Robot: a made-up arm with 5 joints.
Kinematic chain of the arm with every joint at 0, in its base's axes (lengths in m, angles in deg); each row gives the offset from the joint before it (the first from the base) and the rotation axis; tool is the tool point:
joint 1: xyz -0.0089 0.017 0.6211 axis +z
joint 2: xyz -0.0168 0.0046 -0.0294 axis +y
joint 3: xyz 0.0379 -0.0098 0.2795 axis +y
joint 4: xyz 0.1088 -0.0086 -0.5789 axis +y
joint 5: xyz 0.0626 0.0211 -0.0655 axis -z
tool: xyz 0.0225 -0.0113 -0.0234
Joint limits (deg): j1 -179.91..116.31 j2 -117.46..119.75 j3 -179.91..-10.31 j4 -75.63..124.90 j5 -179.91..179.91
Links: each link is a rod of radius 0.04 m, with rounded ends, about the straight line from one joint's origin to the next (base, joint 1, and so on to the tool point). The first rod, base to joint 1, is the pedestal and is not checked.
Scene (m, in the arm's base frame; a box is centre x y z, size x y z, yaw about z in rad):
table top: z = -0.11
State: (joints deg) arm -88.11 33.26 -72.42 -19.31 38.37
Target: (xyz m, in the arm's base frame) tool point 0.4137 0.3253 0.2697
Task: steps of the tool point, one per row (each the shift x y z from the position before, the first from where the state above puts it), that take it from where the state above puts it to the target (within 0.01 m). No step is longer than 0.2 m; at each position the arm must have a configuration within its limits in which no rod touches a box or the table.
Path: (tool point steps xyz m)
1: 0.1715 0.0425 -0.0227
2: 0.1512 0.0817 -0.0217
3: 0.1223 0.1136 -0.0210
4: 0.0872 0.1364 -0.0201
5: 0.0482 0.1486 -0.0191
6: 0.0090 0.1504 -0.0181
7: -0.0283 0.1421 -0.0170
8: -0.0606 0.1247 -0.0161
9: -0.0865 0.1006 -0.0149

